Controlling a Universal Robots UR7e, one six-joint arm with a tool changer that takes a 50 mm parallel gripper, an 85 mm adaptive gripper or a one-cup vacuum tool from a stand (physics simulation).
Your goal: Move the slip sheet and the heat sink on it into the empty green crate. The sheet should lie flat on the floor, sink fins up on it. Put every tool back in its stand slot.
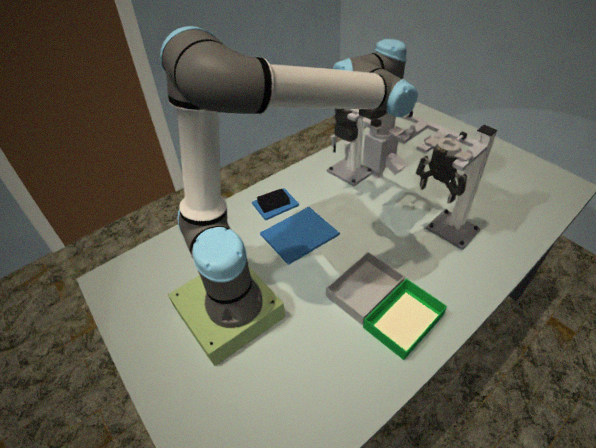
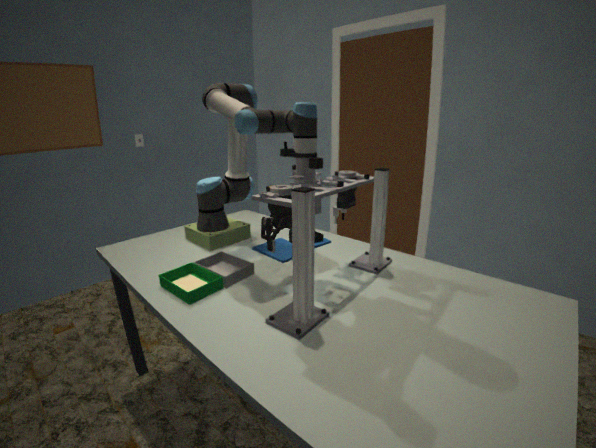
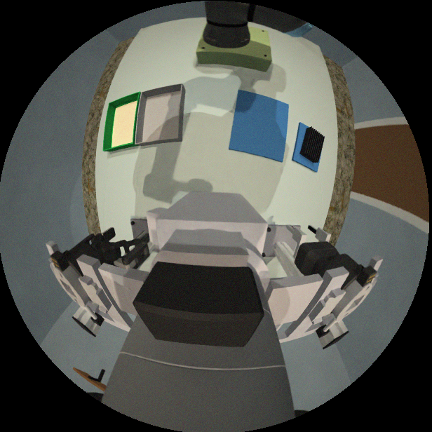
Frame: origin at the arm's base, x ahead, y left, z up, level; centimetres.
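Seen in the pictures: arm's base at its link origin: [image 1: 234, 303] [image 2: 213, 227].
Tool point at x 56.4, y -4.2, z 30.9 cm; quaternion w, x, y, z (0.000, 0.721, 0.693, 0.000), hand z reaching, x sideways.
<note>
Offsets run from my tool point to a thing's top centre. "spot": to the spot under its first point. Level surfaces: height alone.
The cream slip sheet @(dz -37.3, dx -26.9, dy -31.0 cm) [image 1: 405, 320] [image 2: 190, 283] [image 3: 125, 122] lies flat inside the green crate @(dz -33.5, dx -26.7, dy -30.5 cm) [image 1: 385, 341] [image 2: 174, 289] [image 3: 108, 127]. The black heat sink @(dz -33.8, dx -17.8, dy +30.6 cm) [image 1: 273, 200] [image 2: 318, 237] [image 3: 312, 145] sits apart from it on a small blue pad @(spot: dz -36.8, dx -21.9, dy +27.4 cm) [image 1: 271, 213] [image 3: 298, 152], fins up. The arm's tool is the grey vacuum tool @(dz +0.4, dx -0.3, dy -1.1 cm) [image 1: 378, 152] [image 3: 207, 240], upright at the middle of the tool stand, between the two hanging grippers. Its cup is hidden, and no object shows hanging below it. It is far from both the crate and the heat sink.
An empty grey tray @(dz -33.5, dx -25.8, dy -16.4 cm) [image 1: 346, 306] [image 2: 239, 274] [image 3: 183, 112] stands against the crate. A larger blue mat @(dz -36.9 cm) [image 1: 300, 235] [image 3: 260, 125] lies near the small pad. The tool stand [image 1: 472, 190] [image 2: 303, 260] holds the adaptive gripper [image 1: 442, 172] at one end and the parallel gripper [image 1: 346, 125] at the other.
</note>
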